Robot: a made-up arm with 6 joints.
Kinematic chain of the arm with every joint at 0, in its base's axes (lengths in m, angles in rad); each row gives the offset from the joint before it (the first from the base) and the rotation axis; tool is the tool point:
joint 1: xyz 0 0 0.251 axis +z
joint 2: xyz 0 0 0 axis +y
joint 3: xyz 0 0 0.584 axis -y
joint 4: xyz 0 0 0 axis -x
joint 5: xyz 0.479 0 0 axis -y
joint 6: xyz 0 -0.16 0 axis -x
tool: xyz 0 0 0
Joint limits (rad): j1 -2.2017..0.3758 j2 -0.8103..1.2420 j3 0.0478..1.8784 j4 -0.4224..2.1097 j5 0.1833..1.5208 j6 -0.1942..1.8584
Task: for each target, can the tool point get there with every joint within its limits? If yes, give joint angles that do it. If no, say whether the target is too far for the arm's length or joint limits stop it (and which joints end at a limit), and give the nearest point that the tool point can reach.
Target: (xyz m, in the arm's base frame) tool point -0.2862 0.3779 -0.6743
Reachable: no: joint limits stop it (at a limit: joint 1, joint 2, joint 3, joint 4) | nearest point -0.5118 -0.4532 -0.0300 | short by 1.076 m
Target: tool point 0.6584 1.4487 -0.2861
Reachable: no: too far | nearest point 0.7768 0.3948 0.0533 | short by 1.114 m
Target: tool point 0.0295 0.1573 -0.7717
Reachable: no: joint limits stop it (at a limit: joint 1, joint 2, joint 3, joint 4) | nearest point 0.6748 0.1094 -0.0300 | short by 0.984 m
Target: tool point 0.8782 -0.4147 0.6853
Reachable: yes | joints -0.4668 0.9515 0.8228 1.7269 1.0522 0.2391
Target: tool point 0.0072 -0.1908 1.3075
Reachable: yes | joints -0.5468 0.0511 1.4959 -0.0966 0.6897 0.4273
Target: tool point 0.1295 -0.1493 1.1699
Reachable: yes | joints -0.1816 -0.3053 0.3170 0.6898 1.1081 0.2098
